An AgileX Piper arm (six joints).
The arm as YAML. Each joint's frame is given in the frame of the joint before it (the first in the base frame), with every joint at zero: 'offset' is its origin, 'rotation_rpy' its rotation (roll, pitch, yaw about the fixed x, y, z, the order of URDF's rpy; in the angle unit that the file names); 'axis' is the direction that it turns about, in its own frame. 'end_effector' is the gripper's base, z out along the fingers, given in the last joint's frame.
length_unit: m
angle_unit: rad
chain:
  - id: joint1
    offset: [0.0, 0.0, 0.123]
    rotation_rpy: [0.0, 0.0, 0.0]
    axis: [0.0, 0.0, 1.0]
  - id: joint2
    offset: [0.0, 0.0, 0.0]
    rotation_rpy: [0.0, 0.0, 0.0]
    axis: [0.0, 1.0, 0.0]
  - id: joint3
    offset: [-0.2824, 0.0, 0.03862]
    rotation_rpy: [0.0, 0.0, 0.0]
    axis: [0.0, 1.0, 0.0]
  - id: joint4
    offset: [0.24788, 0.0, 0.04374]
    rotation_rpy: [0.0, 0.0, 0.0]
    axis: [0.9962, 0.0, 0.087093]
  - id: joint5
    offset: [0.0, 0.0, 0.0]
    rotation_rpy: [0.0, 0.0, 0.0]
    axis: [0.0, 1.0, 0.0]
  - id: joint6
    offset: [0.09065, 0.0, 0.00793]
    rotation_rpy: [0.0, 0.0, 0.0]
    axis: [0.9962, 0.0, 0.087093]
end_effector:
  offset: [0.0, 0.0, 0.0]
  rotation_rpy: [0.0, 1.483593, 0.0]
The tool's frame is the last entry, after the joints.
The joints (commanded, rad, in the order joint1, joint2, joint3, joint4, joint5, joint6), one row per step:
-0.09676, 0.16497, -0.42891, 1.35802, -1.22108, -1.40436
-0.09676, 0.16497, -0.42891, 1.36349, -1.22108, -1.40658
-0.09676, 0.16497, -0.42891, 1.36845, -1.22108, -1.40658
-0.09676, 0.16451, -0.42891, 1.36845, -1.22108, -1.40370
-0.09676, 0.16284, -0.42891, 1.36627, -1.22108, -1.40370
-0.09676, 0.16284, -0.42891, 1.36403, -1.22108, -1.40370
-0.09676, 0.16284, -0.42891, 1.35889, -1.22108, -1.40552
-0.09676, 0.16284, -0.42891, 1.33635, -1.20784, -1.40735
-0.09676, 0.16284, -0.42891, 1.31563, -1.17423, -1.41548
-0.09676, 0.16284, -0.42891, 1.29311, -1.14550, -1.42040
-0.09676, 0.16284, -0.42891, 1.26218, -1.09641, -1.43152
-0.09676, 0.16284, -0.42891, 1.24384, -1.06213, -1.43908
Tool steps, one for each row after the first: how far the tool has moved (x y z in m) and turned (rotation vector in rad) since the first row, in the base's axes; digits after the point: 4 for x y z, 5 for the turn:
0.0001, -0.0001, -0.0004, 0.00475, 0.00159, 0.00121
0.0003, -0.0002, -0.0008, 0.00938, 0.00114, 0.00292
0.0002, -0.0002, -0.0008, 0.00981, -0.00202, 0.00379
-0.0002, -0.0001, -0.0007, 0.00761, -0.00349, 0.00304
-0.0003, -0.0001, -0.0005, 0.00552, -0.00328, 0.00227
-0.0004, 0.0000, -0.0001, 0.00042, -0.00111, -0.00005
0.0001, 0.0008, 0.0019, -0.02510, 0.00599, 0.00370
0.0024, 0.0021, 0.0043, -0.05639, 0.02437, 0.02451
0.0042, 0.0035, 0.0065, -0.08725, 0.03925, 0.04097
0.0076, 0.0057, 0.0097, -0.13353, 0.06731, 0.07031
0.0100, 0.0074, 0.0115, -0.16285, 0.08690, 0.09167

